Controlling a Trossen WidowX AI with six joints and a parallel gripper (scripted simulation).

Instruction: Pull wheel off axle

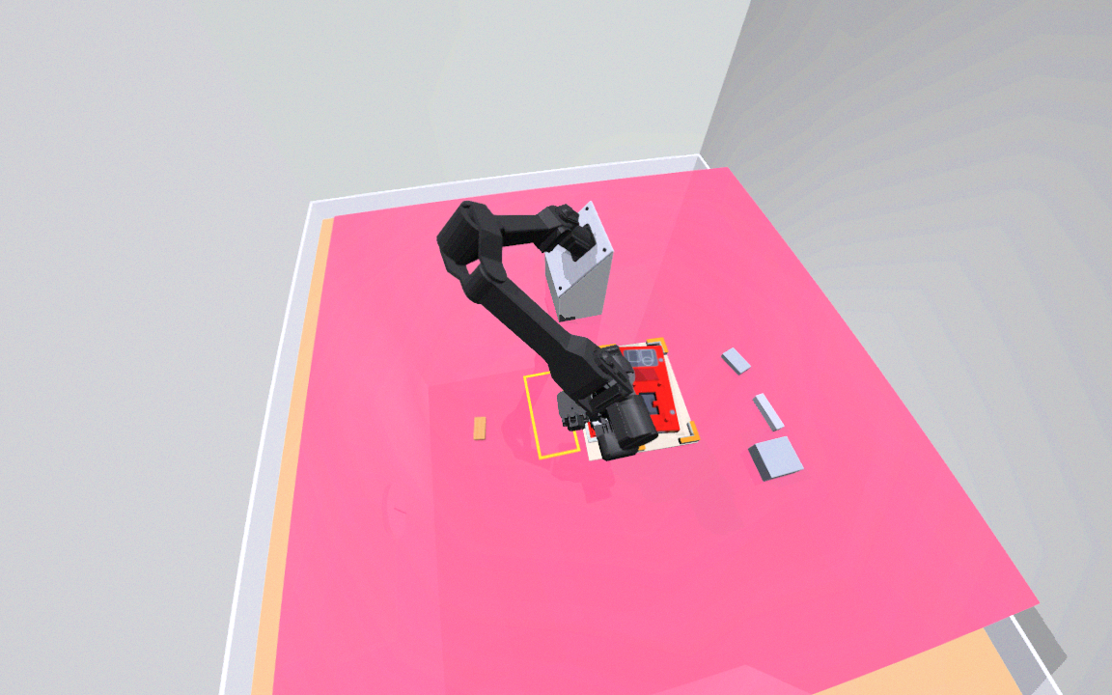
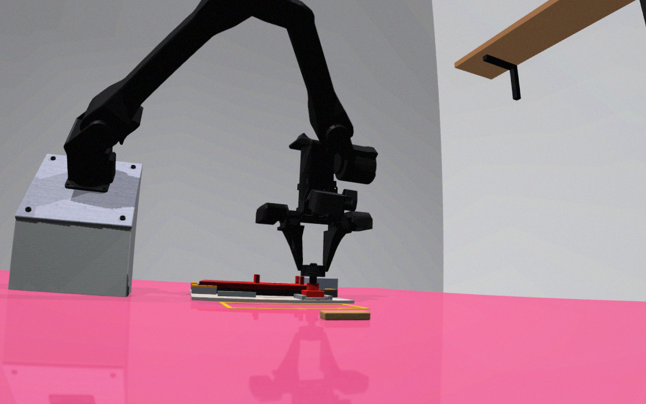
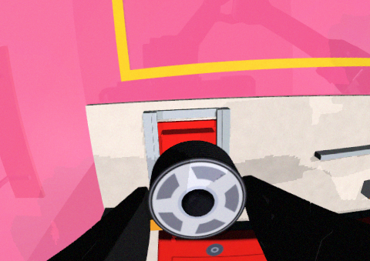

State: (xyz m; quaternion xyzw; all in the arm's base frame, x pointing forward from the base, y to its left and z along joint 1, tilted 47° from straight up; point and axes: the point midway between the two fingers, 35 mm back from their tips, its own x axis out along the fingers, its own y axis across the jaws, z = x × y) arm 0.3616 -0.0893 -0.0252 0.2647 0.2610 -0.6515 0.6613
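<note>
The small wooden block is 50 mm behind my gripper tip, 240 mm to the right of it and 50 mm below it. Round my gripper tip: dark wheel: right at my gripper tip.
</note>
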